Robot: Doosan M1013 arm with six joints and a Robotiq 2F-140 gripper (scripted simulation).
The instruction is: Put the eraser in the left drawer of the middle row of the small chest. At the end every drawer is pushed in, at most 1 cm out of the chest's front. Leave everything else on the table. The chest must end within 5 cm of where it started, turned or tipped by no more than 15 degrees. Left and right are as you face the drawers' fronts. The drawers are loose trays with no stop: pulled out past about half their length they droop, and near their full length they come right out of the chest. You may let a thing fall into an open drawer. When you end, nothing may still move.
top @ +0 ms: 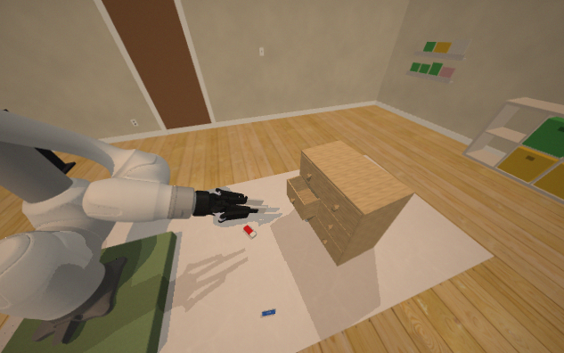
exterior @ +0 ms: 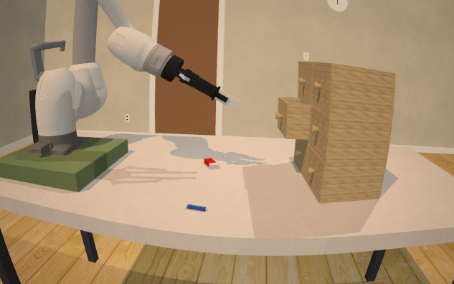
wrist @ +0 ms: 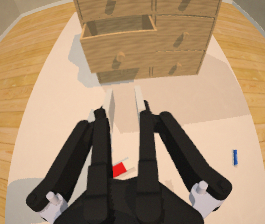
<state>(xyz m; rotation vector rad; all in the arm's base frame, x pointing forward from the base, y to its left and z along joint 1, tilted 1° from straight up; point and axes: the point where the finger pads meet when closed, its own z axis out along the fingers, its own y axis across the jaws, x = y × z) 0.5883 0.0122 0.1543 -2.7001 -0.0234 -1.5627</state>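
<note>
The white eraser lies 4 cm behind my hand, 3 cm to the left of it and 20 cm below it. The rest, counted from my hand: small blue stick: 6 cm behind, 27 cm to the right, 20 cm below.
</note>
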